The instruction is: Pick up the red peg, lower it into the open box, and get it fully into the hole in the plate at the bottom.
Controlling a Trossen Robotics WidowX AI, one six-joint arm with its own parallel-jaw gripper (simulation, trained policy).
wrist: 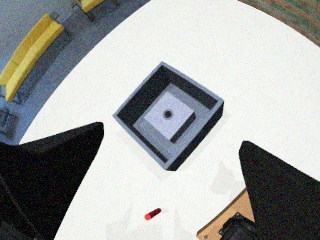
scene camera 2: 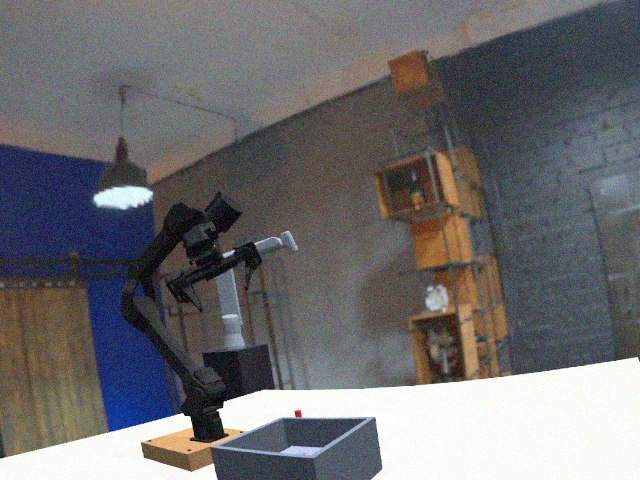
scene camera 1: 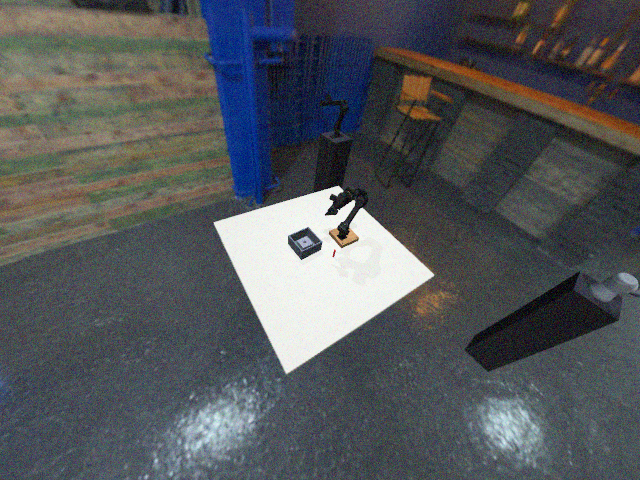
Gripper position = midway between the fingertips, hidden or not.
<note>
In view: the gripper (scene camera 2: 223,299) and a plate (wrist: 169,116).
The gripper shows as well in the wrist view (wrist: 173,138).
</note>
